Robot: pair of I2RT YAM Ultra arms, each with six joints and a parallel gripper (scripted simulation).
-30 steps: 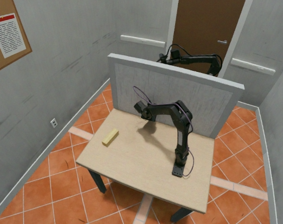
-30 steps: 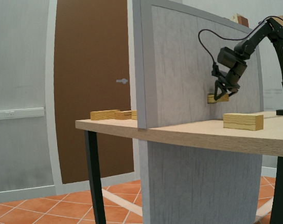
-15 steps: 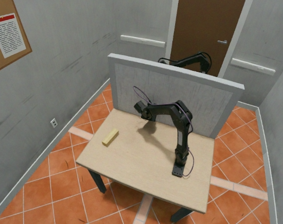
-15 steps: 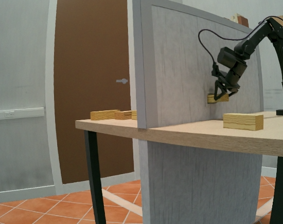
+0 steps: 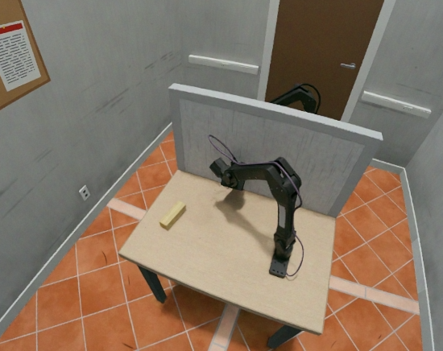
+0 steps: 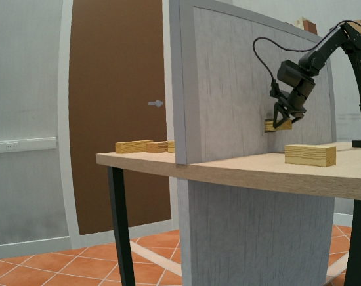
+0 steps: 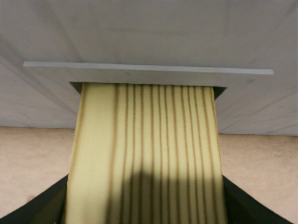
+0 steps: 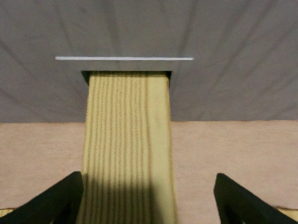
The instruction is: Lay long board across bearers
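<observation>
My right hand is 10 mm past the long board, 50 mm to the right of it and 40 mm above it. From my right hand the other things lie so: wooden offcut: 190 mm ahead, 450 mm to the left, 100 mm below.
</observation>
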